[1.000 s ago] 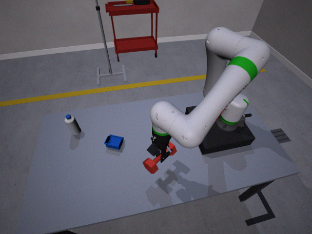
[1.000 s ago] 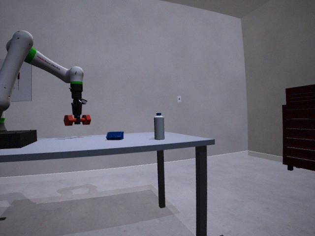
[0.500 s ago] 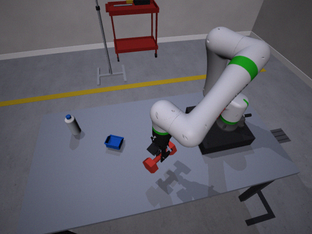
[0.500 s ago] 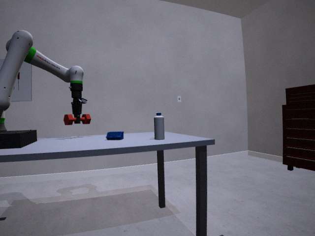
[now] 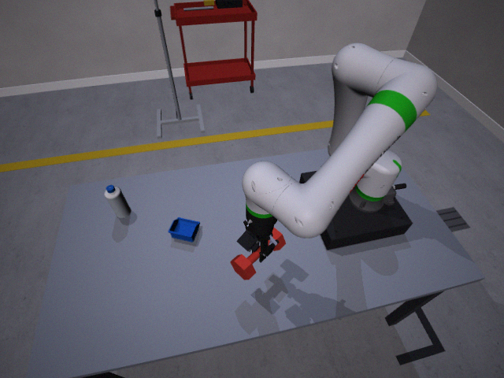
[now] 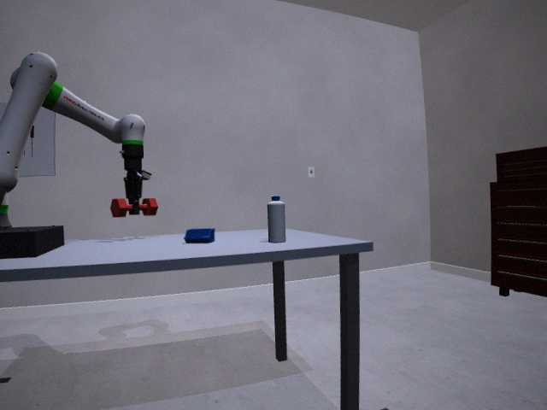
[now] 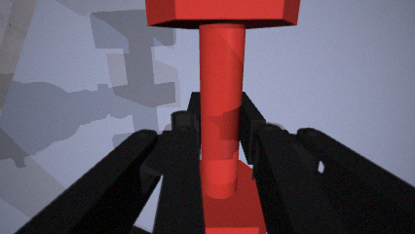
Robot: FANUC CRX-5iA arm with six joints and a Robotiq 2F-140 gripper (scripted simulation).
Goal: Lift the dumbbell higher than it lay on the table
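Now: the red dumbbell right at my hand. From my hand the other things lie so: blue bin (26 cm ahead, 22 cm to the right, 13 cm below).
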